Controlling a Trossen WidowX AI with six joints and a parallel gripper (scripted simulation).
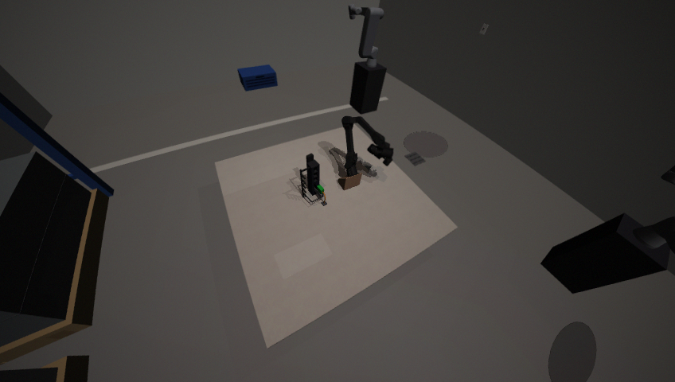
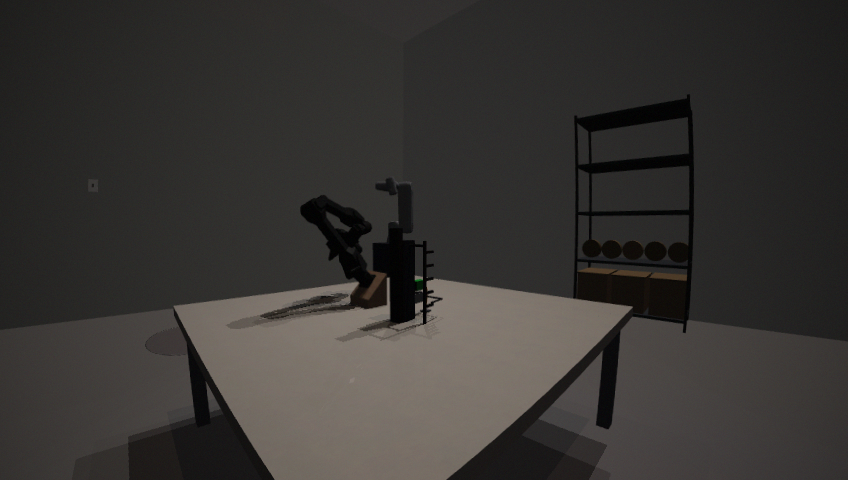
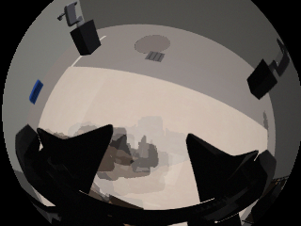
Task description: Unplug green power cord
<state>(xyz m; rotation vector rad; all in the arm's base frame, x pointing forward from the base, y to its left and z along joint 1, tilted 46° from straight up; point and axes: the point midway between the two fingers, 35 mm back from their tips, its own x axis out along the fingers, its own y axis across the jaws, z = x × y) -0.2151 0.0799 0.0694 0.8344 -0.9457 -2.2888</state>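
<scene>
My gripper tip is now 52 cm short of the green plug and 4 cm above it. Round my gripper tip: black block (52 cm ahead, 7 cm to the right, 2 cm below).
</scene>
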